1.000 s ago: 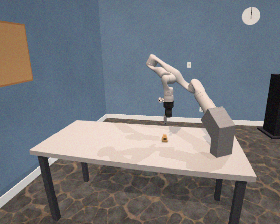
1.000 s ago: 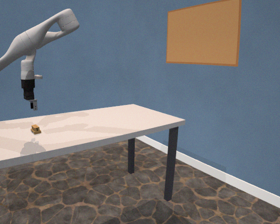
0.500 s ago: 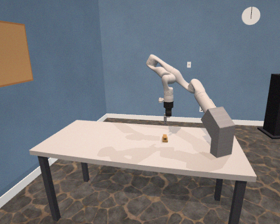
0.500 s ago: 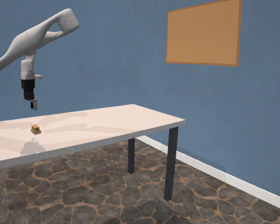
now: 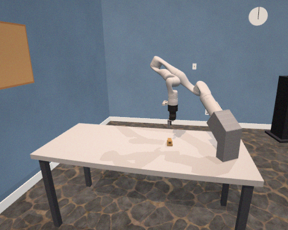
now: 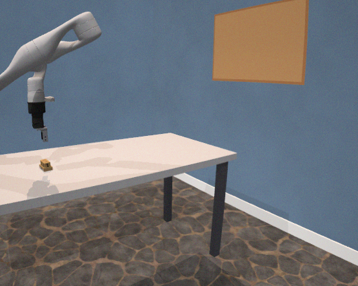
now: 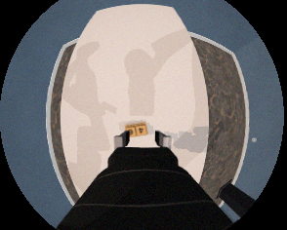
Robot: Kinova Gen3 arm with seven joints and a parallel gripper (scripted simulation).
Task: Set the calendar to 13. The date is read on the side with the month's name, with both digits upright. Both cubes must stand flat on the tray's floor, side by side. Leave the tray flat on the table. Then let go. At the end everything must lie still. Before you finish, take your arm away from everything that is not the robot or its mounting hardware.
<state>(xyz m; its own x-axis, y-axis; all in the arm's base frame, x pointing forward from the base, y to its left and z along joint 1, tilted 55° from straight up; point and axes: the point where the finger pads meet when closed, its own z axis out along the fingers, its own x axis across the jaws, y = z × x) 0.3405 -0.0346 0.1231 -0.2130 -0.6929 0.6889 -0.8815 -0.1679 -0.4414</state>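
Now: the wooden tray 20 mm to the left of my hand and 150 mm below it.
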